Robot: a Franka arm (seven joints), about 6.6 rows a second.
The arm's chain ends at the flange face. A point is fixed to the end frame.
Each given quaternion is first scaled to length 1.
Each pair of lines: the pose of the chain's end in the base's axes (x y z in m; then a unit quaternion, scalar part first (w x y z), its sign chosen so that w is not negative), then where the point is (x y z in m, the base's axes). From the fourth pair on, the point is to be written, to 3 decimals.
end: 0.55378 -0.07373 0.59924 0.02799 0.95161 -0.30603 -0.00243
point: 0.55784 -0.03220 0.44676
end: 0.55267 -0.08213 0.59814 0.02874 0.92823 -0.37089 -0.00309
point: 0.56265 -0.04198 0.44556
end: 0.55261 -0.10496 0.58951 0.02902 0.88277 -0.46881 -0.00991
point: 0.56985 -0.06756 0.43688
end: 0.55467 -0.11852 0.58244 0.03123 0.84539 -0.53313 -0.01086
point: 0.577 -0.085 0.430
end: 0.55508 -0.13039 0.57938 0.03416 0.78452 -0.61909 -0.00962
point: 0.584 -0.104 0.426
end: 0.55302 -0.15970 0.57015 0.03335 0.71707 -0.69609 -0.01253
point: 0.587 -0.140 0.417
